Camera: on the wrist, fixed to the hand. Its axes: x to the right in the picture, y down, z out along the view.
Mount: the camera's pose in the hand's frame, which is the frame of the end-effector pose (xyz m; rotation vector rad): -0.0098 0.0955 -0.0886 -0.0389 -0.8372 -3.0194
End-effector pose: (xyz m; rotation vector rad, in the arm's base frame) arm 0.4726 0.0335 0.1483 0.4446 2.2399 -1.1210
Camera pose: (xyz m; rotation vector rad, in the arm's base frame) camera 0.4992 0.1610 0.1381 2.6208 -0.2571 0.9041
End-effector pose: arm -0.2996 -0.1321 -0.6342 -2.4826 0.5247 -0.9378
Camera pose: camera -0.3859 -0.2301 -0.6286 0.7463 2.4494 -0.0850
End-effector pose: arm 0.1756 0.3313 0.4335 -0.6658 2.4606 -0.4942
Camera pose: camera 0.0976 0.4320 0.4626 -2.8145 -0.9171 -0.5515
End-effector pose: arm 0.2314 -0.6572 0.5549 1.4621 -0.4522 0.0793
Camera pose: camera 0.2136 -0.5576 0.6376 -0.6262 -1.3860 2.7283
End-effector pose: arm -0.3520 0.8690 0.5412 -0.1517 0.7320 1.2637
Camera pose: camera -0.4761 0.8489 0.5058 -0.4032 -0.6161 -1.5704
